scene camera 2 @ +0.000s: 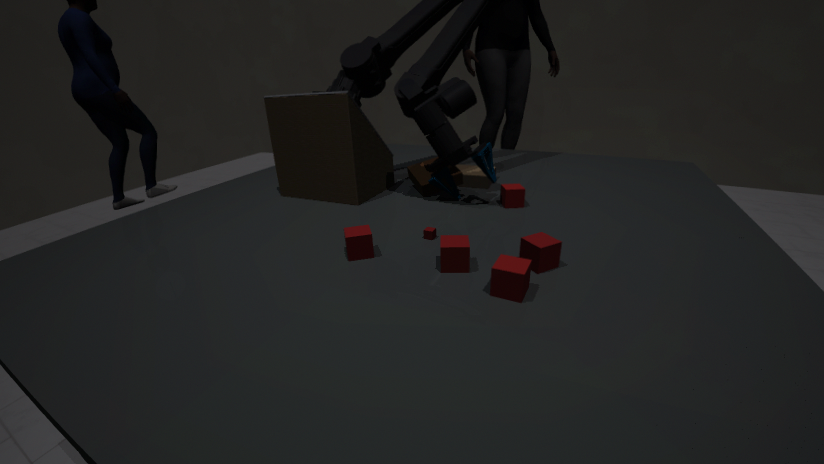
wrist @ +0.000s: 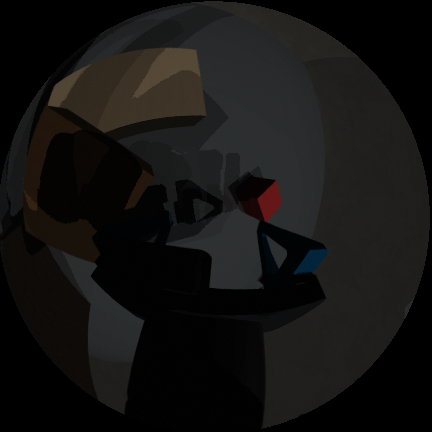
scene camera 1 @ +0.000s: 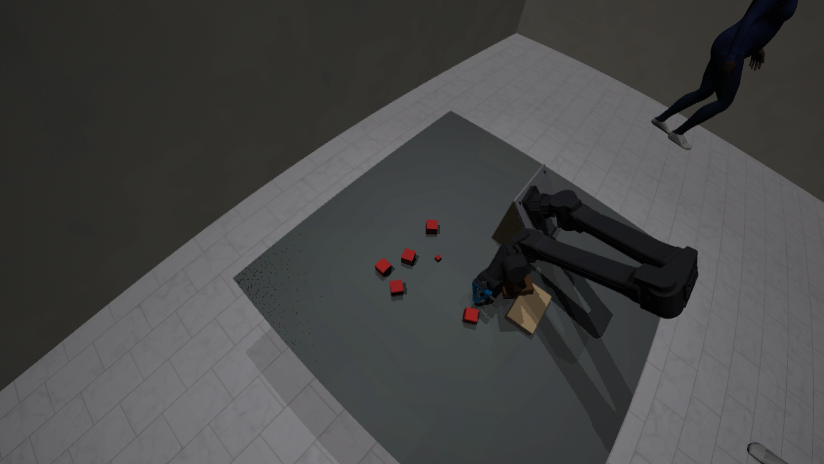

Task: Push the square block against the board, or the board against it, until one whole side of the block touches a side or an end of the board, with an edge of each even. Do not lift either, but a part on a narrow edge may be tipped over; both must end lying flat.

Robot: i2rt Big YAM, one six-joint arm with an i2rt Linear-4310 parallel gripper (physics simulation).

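Where they show: gripper, fingertip midpoint: [scene camera 2: 476,190] [wrist: 214,221] [scene camera 1: 481,296]; arm's base at its link origin: [scene camera 2: 336,115] [scene camera 1: 533,206].
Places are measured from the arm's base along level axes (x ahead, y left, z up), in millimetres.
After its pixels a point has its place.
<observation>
The brown square block [scene camera 1: 517,287] @[x 227, y 101, z -130 mm] [scene camera 2: 419,176] @[x 174, y 51, z -146 mm] [wrist: 37,165] is partly hidden by the arm and looks tilted in scene camera 2, with one side raised. The light wooden board [scene camera 1: 528,309] @[x 260, y 173, z -156 mm] [scene camera 2: 477,176] @[x 296, y 121, z -158 mm] [wrist: 165,95] @[x 289, y 143, z -155 mm] lies flat just beside it, turned at an angle to it. A corner of the block is close to the board's long side; whether they touch is unclear. My gripper [scene camera 1: 483,296] @[x 316, y 16, z -160 mm] [scene camera 2: 472,189] @[x 316, y 16, z -160 mm] [wrist: 214,221] @[x 316, y 16, z -160 mm] is open and empty, low over the table. One finger is close against the block's near side; the other stands out toward a red cube.
That red cube [scene camera 1: 471,315] @[x 394, y 22, z -147 mm] [scene camera 2: 512,195] @[x 393, y 0, z -159 mm] [wrist: 262,200] @[x 374, y 26, z -147 mm] lies close to the outer finger. Several more red cubes, such as one [scene camera 1: 431,226] @[x 199, y -268, z -146 mm] [scene camera 2: 358,243] @[x 200, y -289, z -159 mm], and a tiny one [scene camera 1: 437,258] @[x 283, y -182, z -171 mm] [scene camera 2: 429,233] @[x 279, y -191, z -175 mm] lie farther off. A tall slanted box [scene camera 1: 507,223] @[x 74, y -43, z -59 mm] [scene camera 2: 314,151] @[x -30, y -57, z -71 mm] stands beside the arm.
</observation>
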